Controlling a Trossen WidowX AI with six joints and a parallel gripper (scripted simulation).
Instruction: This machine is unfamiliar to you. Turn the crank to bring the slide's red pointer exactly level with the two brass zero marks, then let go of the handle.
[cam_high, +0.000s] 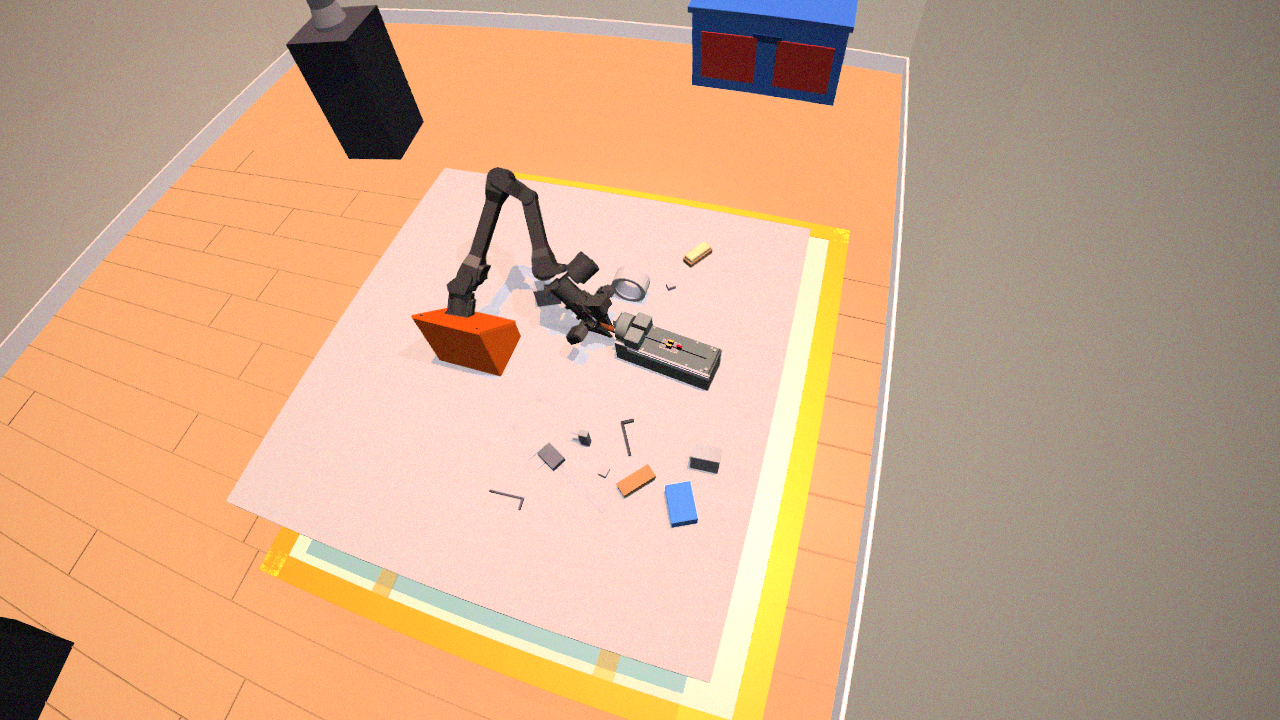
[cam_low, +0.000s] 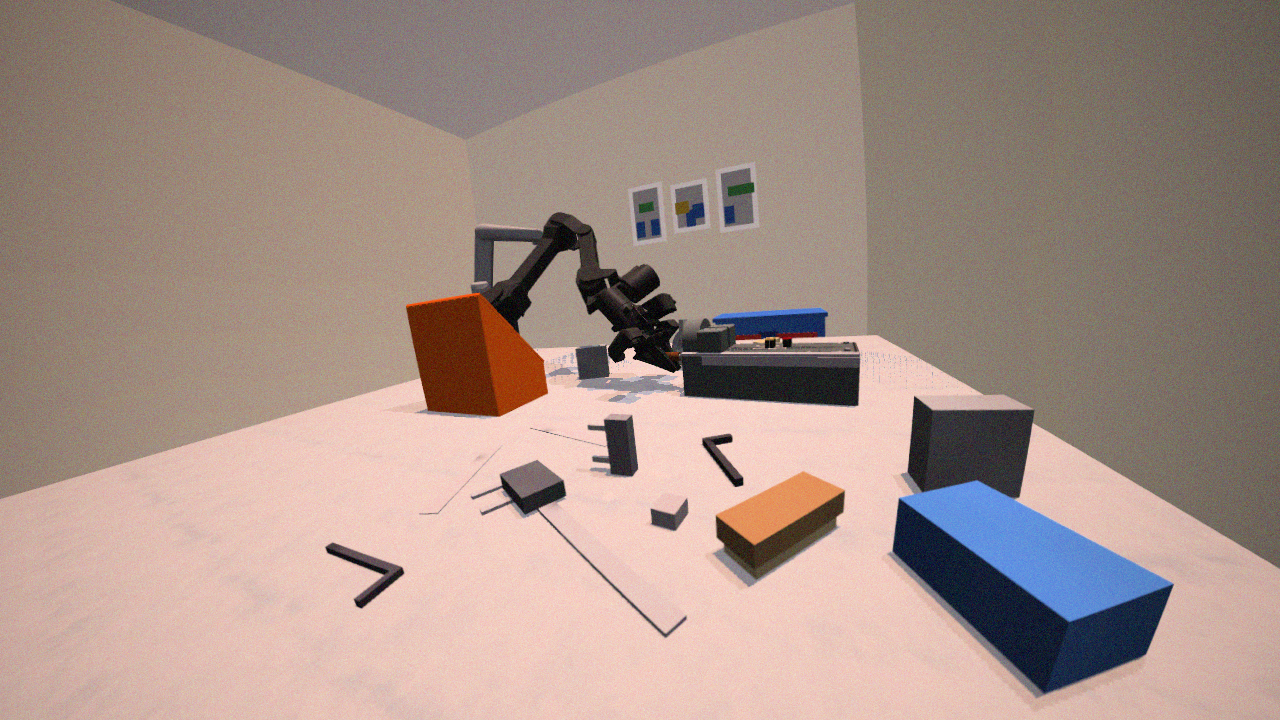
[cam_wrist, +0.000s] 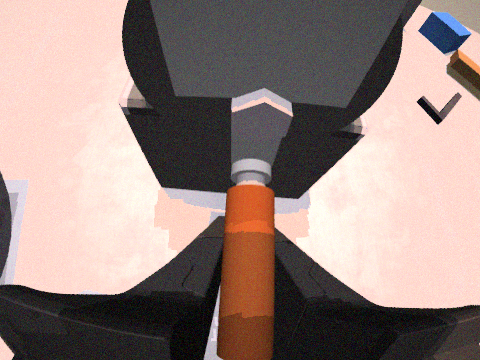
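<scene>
Now: gripper tip 2 cm past the crank handle, 1 cm to the right of it and 3 cm below it. Also, from my gripper tip: red pointer: 18 cm ahead, 5 cm to the right, 5 cm above; blue block: 24 cm ahead, 43 cm to the right, 1 cm below.
</scene>
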